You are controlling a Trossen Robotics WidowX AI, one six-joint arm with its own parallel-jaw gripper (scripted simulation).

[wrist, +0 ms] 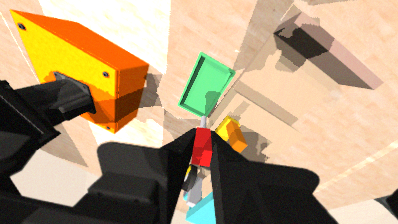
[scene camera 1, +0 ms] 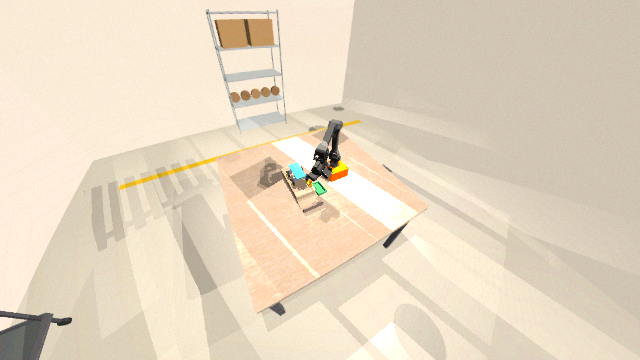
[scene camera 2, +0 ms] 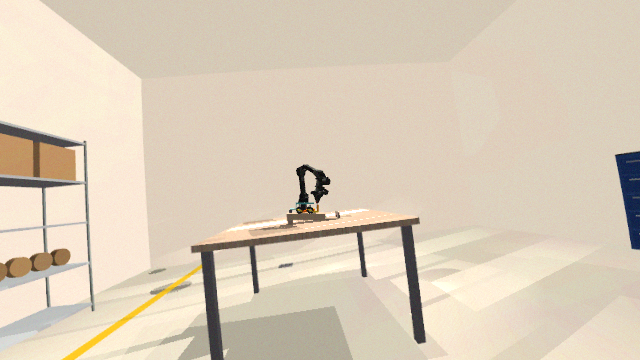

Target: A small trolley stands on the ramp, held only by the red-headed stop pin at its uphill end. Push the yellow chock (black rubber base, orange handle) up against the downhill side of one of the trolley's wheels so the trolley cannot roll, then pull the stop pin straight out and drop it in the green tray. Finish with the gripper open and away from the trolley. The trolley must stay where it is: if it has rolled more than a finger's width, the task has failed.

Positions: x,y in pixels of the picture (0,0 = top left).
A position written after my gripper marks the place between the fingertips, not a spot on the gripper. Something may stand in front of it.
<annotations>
My gripper (wrist: pixel 202 133) holds a red-headed stop pin (wrist: pixel 202 150).
</annotations>
